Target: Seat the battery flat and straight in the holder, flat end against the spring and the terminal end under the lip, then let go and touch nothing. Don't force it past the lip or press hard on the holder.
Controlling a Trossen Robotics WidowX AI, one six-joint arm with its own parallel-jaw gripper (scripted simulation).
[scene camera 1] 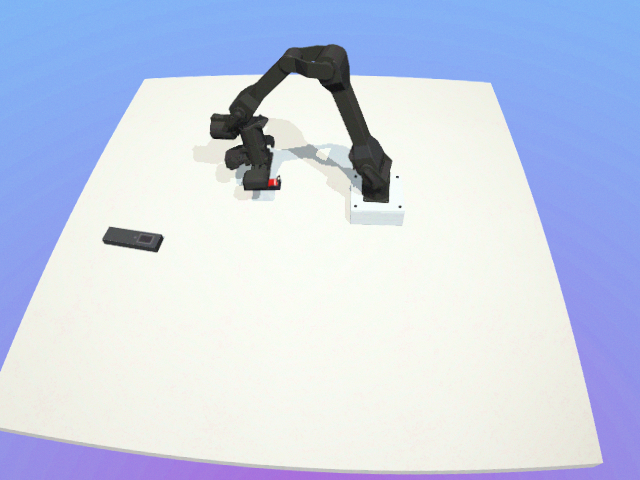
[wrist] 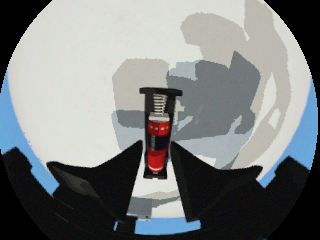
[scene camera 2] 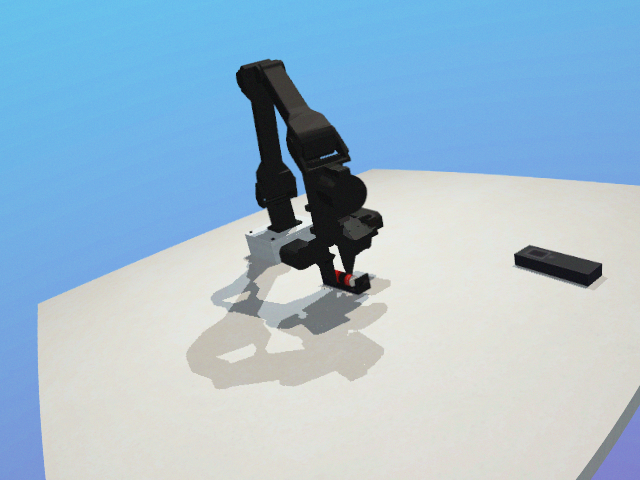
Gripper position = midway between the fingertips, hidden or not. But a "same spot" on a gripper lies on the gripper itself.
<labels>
my gripper: scene camera 1 266, 184; wrist; scene camera 2
same spot on my gripper: [scene camera 2: 325, 262] = [wrist: 236, 168]
same spot on dark flat rectangular box: [scene camera 1: 132, 239] = [scene camera 2: 555, 256]
</labels>
